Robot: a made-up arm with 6 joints. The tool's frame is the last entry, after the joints.
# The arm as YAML. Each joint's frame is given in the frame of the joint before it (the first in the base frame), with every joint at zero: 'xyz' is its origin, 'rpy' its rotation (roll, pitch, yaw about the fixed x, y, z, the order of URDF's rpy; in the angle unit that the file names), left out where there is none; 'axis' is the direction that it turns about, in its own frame. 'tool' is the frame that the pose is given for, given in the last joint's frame.
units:
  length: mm
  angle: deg
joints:
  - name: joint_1
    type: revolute
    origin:
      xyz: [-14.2, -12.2, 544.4]
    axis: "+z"
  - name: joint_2
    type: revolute
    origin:
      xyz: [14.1, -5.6, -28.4]
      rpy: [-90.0, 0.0, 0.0]
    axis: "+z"
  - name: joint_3
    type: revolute
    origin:
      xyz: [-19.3, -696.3, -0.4]
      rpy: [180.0, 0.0, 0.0]
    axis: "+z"
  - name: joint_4
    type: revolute
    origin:
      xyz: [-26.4, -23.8, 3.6]
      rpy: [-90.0, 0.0, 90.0]
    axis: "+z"
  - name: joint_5
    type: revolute
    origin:
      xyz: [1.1, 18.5, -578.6]
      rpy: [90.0, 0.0, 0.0]
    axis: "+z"
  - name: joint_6
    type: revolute
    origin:
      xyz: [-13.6, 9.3, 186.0]
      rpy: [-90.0, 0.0, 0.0]
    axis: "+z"
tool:
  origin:
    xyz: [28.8, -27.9, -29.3]
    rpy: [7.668, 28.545, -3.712]
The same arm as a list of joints. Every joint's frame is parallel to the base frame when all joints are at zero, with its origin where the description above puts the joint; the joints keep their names.
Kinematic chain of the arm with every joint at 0, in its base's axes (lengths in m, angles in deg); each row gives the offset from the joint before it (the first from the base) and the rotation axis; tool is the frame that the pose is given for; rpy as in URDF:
joint_1: xyz -0.0142 -0.0122 0.5444 axis +z
joint_2: xyz 0.0141 -0.0056 -0.0284 axis +y
joint_3: xyz -0.0193 -0.0004 0.6963 axis -y
joint_4: xyz -0.0264 -0.0036 -0.0238 axis -x
joint_5: xyz 0.5786 0.0185 0.0011 axis -y
joint_6: xyz -0.0093 -0.186 -0.0136 axis -x
tool: xyz 0.0293 -0.0279 0.0288 rpy 15.4 -61.23 -6.79

